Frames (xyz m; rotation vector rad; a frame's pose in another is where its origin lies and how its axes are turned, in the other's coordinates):
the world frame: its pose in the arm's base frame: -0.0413 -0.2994 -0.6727 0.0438 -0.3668 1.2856
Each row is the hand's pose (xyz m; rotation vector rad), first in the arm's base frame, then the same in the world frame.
Working: the arm's base frame: its pose in the world frame: 0.4832 -0.0673 0.5530 -0.0438 0.3668 -1.2856

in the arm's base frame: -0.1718 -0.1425 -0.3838 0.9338 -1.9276 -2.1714
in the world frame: 0.1994 0.1189 0.2668 0.6941 1.8399 1.6790
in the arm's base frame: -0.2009 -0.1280 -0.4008 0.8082 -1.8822 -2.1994
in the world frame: 0.2012 0.1534 0.2545 0.7744 1.7606 1.7415
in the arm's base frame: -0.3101 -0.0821 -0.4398 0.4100 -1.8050 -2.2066
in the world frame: 0.2071 0.2762 0.2335 1.0700 1.5444 1.8730
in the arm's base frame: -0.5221 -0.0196 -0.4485 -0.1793 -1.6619 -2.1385
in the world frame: 0.2135 0.4955 0.2621 1.5229 1.1526 1.9857
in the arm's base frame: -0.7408 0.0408 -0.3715 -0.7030 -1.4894 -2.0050
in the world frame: 0.2412 0.7058 0.3735 1.9211 0.7135 1.9876
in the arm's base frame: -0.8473 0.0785 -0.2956 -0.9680 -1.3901 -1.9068
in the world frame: 0.2736 0.8040 0.4619 2.1173 0.4618 1.9394
